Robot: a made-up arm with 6 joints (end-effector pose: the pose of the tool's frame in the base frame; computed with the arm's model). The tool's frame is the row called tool. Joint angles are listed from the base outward.
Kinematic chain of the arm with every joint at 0, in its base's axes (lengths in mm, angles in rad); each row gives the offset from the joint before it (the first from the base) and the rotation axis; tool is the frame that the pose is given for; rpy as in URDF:
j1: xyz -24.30 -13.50 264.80 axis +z
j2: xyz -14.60 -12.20 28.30 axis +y
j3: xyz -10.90 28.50 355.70 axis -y
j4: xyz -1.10 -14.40 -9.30 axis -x
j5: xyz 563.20 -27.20 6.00 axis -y
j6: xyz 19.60 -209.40 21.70 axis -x
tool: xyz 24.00 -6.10 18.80 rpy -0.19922 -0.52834 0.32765
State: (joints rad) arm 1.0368 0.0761 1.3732 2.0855 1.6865 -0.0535
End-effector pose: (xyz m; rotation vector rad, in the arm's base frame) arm -0.1793 0.0401 1.1954 1.3793 1.9673 -0.6911
Working (the frame after each row of the table, in the pose's form):
after j1: -0.0243 -0.0135 0.2648 0.0000 0.0000 1.0368
after j2: -0.0212 -0.0323 0.2931 -0.0394 0.0692 1.0363
after j3: -0.0375 -0.0038 0.6486 0.6687 -1.1723 0.8823
after j4: -0.0207 -0.0037 0.6450 -1.0335 -1.3994 -0.5876
after j5: 0.0306 0.1196 1.1929 1.4854 2.6102 -0.5026
after j6: -0.1594 0.0299 1.2169 1.5008 2.6166 -0.5768

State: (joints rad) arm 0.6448 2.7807 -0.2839 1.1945 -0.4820 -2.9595
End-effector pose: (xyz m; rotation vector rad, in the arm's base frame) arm -0.3369 -0.3682 -0.2853 -1.1312 1.1288 -1.0970
Working (the frame after each row of the table, in the pose's form):
after j1: -0.0243 -0.0135 0.2648 0.0000 0.0000 0.6448
after j2: -0.0286 -0.0320 0.2931 -0.8855 2.6508 0.1615
after j3: 0.0628 0.0724 -0.0358 -0.9722 2.9103 0.0374
after j4: 0.0717 0.0611 -0.0265 0.8121 -2.2345 -1.5621
after j5: -0.3727 -0.2787 -0.0972 1.0566 -1.8817 -1.2037
after j6: -0.3418 -0.3399 -0.2972 -0.9338 1.3417 -1.7282

